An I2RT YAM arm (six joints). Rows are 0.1 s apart.
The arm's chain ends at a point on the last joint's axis. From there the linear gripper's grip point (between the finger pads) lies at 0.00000 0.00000 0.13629 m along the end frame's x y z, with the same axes.
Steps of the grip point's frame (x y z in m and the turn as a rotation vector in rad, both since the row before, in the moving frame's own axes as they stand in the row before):
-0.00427 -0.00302 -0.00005 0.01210 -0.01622 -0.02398
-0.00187 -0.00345 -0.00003 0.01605 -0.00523 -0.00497
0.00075 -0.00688 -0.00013 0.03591 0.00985 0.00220
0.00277 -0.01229 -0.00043 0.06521 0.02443 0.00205
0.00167 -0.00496 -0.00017 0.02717 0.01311 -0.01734
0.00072 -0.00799 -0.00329 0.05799 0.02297 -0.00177
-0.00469 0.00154 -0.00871 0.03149 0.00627 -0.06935
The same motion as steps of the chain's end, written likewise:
-0.00204 -0.00140 -0.00002 0.01210 -0.01622 -0.02398
-0.00115 -0.00126 -0.00001 0.01605 -0.00523 -0.00497
-0.00060 -0.00199 -0.00004 0.03591 0.00985 0.00220
-0.00057 -0.00341 -0.00010 0.06521 0.02443 0.00205
-0.00008 -0.00124 -0.00011 0.02717 0.01311 -0.01734
-0.00240 -0.00009 -0.00302 0.05799 0.02297 -0.00177
-0.00539 0.00586 -0.00864 0.03149 0.00627 -0.06935

